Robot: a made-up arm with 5 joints.
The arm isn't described. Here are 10 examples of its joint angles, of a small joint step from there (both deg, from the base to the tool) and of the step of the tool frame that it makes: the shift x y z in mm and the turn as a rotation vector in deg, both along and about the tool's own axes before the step.
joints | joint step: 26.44 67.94 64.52 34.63 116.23 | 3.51 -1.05 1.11 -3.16 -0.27
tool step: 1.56 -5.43 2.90 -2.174 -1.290 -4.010
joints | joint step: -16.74 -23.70 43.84 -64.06 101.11 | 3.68 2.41 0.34 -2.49 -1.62
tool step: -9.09 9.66 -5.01 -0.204 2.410 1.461
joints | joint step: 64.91 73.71 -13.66 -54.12 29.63 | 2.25 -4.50 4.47 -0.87 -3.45
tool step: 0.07 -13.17 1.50 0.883 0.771 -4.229
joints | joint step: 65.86 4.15 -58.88 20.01 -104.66 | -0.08 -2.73 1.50 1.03 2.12
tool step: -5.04 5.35 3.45 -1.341 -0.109 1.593
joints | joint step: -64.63 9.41 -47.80 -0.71 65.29 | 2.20 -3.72 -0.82 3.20 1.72
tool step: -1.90 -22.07 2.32 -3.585 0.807 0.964
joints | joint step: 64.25 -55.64 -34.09 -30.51 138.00 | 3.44 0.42 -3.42 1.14 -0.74
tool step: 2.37 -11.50 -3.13 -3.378 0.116 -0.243
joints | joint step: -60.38 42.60 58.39 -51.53 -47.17 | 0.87 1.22 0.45 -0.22 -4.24
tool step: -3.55 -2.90 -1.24 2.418 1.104 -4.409
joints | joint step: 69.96 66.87 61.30 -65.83 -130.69 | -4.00 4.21 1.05 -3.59 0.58
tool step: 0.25 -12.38 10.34 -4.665 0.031 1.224
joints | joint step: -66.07 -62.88 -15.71 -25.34 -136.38 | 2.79 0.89 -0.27 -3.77 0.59
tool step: -0.86 -3.32 -2.30 -1.222 2.334 3.780
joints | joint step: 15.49 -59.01 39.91 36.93 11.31 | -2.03 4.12 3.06 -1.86 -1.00
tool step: -4.44 10.35 -17.51 2.106 4.680 2.379
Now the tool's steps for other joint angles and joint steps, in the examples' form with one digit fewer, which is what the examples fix.
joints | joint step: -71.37 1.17 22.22 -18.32 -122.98 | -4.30 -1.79 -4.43 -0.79 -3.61
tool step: -24.5 15.8 -18.1 4.60 7.62 0.75
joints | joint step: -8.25 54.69 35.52 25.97 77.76 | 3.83 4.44 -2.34 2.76 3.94
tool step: 1.8 3.3 -5.5 3.23 -1.32 3.89
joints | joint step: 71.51 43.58 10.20 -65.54 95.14 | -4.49 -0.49 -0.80 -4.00 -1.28
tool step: 14.3 -13.7 11.9 -2.18 -3.30 -6.08
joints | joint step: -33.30 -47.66 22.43 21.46 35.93 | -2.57 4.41 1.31 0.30 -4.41
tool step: -3.1 19.5 -11.8 6.92 3.65 1.16
